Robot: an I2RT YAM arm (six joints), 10 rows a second.
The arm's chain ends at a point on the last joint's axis. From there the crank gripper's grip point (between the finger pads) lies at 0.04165 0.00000 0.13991 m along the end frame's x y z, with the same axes.
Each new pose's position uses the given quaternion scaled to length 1; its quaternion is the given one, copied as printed.
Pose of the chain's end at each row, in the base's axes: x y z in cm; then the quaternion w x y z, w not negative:
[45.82 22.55 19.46 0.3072 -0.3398 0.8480 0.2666]
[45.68 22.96 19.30 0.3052 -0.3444 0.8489 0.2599]
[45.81 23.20 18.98 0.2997 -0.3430 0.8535 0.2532]
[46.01 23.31 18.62 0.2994 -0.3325 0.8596 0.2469]
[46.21 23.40 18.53 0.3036 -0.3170 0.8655 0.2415]
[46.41 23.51 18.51 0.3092 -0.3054 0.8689 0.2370]
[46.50 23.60 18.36 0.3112 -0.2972 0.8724 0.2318]
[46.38 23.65 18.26 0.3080 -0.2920 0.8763 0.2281]
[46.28 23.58 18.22 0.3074 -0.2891 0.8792 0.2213]
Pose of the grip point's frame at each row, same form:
[48.16 30.08 7.17 0.3072 -0.3398 0.8480 0.2666]
[48.02 30.30 6.90 0.3052 -0.3444 0.8489 0.2599]
[48.10 30.32 6.44 0.2997 -0.3430 0.8535 0.2532]
[48.42 30.27 6.02 0.2994 -0.3325 0.8596 0.2469]
[48.86 30.27 5.92 0.3036 -0.3170 0.8655 0.2415]
[49.31 30.31 5.92 0.3092 -0.3054 0.8689 0.2370]
[49.55 30.29 5.75 0.3112 -0.2972 0.8724 0.2318]
[49.40 30.21 5.58 0.3080 -0.2920 0.8763 0.2281]
[49.37 29.96 5.46 0.3074 -0.2891 0.8792 0.2213]

